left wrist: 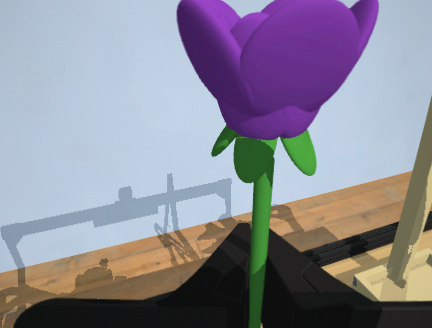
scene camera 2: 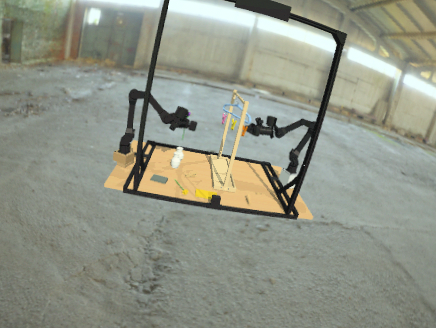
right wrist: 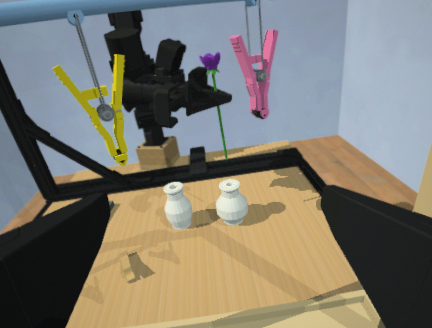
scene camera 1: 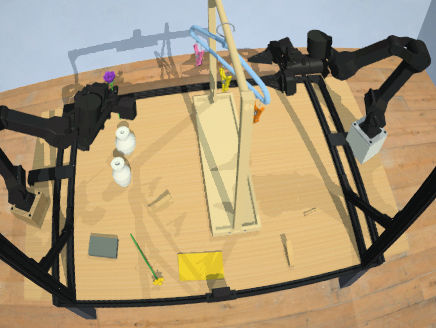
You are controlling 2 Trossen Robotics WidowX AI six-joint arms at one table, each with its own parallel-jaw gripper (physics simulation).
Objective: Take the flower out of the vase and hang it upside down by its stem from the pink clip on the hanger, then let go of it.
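Where they show: left gripper, fingertip midpoint: [left wrist: 250, 234] [scene camera 2: 187, 122] [right wrist: 231, 98] [scene camera 1: 117, 86]; right gripper, fingertip midpoint: [scene camera 2: 242, 128] [right wrist: 217, 199]; left arm's base, origin of the base link: [scene camera 2: 124, 151] [right wrist: 156, 142] [scene camera 1: 25, 201]; right arm's base, origin of the base link: [scene camera 2: 291, 171] [scene camera 1: 370, 128].
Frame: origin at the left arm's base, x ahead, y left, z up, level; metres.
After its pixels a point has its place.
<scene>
My left gripper [scene camera 1: 115, 97] @[x 0.261, y 0.334, z 0.196 m] [scene camera 2: 184, 122] @[x 0.261, y 0.334, z 0.196 m] [left wrist: 250, 234] @[x 0.261, y 0.334, z 0.196 m] [right wrist: 231, 98] @[x 0.261, y 0.334, z 0.196 m] is shut on the green stem of the purple flower [scene camera 1: 109, 77] @[x 0.263, y 0.306, z 0.262 m] [scene camera 2: 188, 114] @[x 0.273, y 0.294, z 0.262 m] [left wrist: 273, 65] @[x 0.261, y 0.291, z 0.261 m] [right wrist: 210, 60] @[x 0.278, y 0.311, z 0.262 m]. It holds the flower upright, clear above two empty white vases [scene camera 1: 125, 140] @[x 0.265, y 0.297, z -0.008 m] [scene camera 1: 121, 171] @[x 0.297, y 0.184, z 0.000 m] [right wrist: 231, 202] @[x 0.275, y 0.317, z -0.015 m] [right wrist: 177, 205] @[x 0.302, y 0.207, z -0.012 m]. The pink clip [scene camera 1: 198, 54] @[x 0.477, y 0.419, z 0.270 m] [scene camera 2: 223, 118] @[x 0.478, y 0.409, z 0.272 m] [right wrist: 255, 75] @[x 0.487, y 0.415, z 0.270 m] hangs shut from the blue hanger [scene camera 1: 236, 62] [right wrist: 149, 4] @[x 0.540, y 0.363, z 0.324 m] on the wooden stand [scene camera 1: 223, 146] @[x 0.554, y 0.379, z -0.067 m]. My right gripper [scene camera 1: 262, 69] [scene camera 2: 249, 130] @[x 0.616, y 0.417, z 0.243 m] is open and empty, level with the hanger on its other side.
A yellow clip [scene camera 1: 224, 79] @[x 0.564, y 0.336, z 0.271 m] [right wrist: 114, 107] @[x 0.566, y 0.340, z 0.271 m] and an orange clip [scene camera 1: 257, 114] @[x 0.658, y 0.239, z 0.276 m] hang on the same hanger. A yellow flower [scene camera 1: 158, 280] @[x 0.483, y -0.093, z -0.048 m], a grey block [scene camera 1: 103, 246] @[x 0.295, y -0.038, z -0.062 m], a yellow sheet [scene camera 1: 201, 265] @[x 0.581, y -0.012, z -0.071 m] and small wooden pieces [scene camera 1: 288, 250] @[x 0.804, y 0.073, z -0.054 m] lie on the table. A black frame [scene camera 1: 337, 140] @[x 0.917, y 0.480, z -0.052 m] rims it.
</scene>
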